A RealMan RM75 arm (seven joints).
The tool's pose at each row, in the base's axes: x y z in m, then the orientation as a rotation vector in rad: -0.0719 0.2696 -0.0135 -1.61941 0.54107 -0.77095; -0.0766 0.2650 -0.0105 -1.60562 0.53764 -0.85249; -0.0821 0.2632 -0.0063 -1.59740 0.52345 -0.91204; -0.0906 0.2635 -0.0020 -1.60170 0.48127 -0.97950; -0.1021 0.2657 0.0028 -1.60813 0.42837 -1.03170; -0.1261 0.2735 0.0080 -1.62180 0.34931 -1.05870; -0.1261 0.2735 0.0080 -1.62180 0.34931 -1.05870
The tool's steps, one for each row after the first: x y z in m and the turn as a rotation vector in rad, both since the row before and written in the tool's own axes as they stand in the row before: 0.0007 -0.0024 -0.0068 0.01473 0.05402 -0.04523; -0.0011 -0.0043 -0.0056 0.01314 0.03287 -0.04018; -0.0041 -0.0054 -0.0067 0.01377 0.02064 -0.06465; -0.0066 -0.0073 -0.0079 0.01611 0.00506 -0.06196; -0.0169 -0.0130 -0.0145 0.02264 -0.02566 -0.06324; 0.0000 0.0000 0.0000 0.00000 0.00000 0.00000
